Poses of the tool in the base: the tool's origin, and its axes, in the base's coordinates. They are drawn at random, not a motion.
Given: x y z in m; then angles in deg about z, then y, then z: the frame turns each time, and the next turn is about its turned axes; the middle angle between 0 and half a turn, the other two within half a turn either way.
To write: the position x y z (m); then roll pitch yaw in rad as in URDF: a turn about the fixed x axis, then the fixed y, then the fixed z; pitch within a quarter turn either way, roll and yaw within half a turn. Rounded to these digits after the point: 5 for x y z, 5 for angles.
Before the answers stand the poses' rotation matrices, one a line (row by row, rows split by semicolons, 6 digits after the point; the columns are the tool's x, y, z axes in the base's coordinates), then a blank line. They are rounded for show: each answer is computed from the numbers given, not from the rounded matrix.
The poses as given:
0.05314 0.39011 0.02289 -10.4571 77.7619 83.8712
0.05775 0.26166 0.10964 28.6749 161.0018 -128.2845
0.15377 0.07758 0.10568 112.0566 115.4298 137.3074
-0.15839 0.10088 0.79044 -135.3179 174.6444 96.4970
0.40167 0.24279 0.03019 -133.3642 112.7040 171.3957
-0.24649 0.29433 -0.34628 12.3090 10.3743 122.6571
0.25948 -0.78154 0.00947 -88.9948 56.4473 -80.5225
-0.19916 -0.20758 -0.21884 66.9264 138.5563 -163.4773
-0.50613 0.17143 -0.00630 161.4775 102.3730 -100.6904
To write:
0.202717 -0.187885 0.961044; 0.973663 0.143244 -0.177375; -0.104338 0.971689 0.211975
0.890618 -0.353870 0.285613; -0.407577 -0.899711 0.156206; 0.201693 -0.255529 -0.945529
-0.746959 0.571871 -0.339139; 0.037886 0.545865 0.837016; 0.663789 0.612368 -0.429405
0.618555 -0.782934 -0.066364; -0.785670 -0.615154 -0.065632; 0.010561 0.092737 -0.995635
-0.153271 -0.758471 -0.633427; -0.380171 0.636925 -0.670669; 0.912128 0.138016 -0.385970
-0.698070 -0.694078 0.175938; 0.709406 -0.703754 0.038390; 0.097172 0.151610 0.983652
-0.984602 0.174199 0.014620; -0.108298 -0.542187 -0.833250; -0.137224 -0.822002 0.552704
0.543294 0.798463 0.259401; 0.549704 -0.571860 0.608935; 0.634553 -0.188237 -0.749606
0.274474 0.258579 -0.926176; 0.944369 0.109004 0.310298; 0.181193 -0.959820 -0.214275

0.05314 0.39011 0.02289 1.35601 0.10453 1.36553
0.05775 0.26166 0.10964 -2.87765 -0.20309 -0.42918
0.15377 0.07758 0.10568 2.18234 -0.72587 3.09092
-0.15839 0.10088 0.79044 3.04872 -0.01056 -0.90385
0.40167 0.24279 0.03019 2.79818 -1.14845 -1.95403
-0.24649 0.29433 -0.34628 0.15293 -0.09733 2.34814
0.25948 -0.78154 0.00947 -0.97884 0.13766 -3.03204
-0.19916 -0.20758 -0.21884 -2.89557 -0.68743 0.79126
-0.50613 0.17143 -0.00630 -1.79044 -0.18220 1.28795

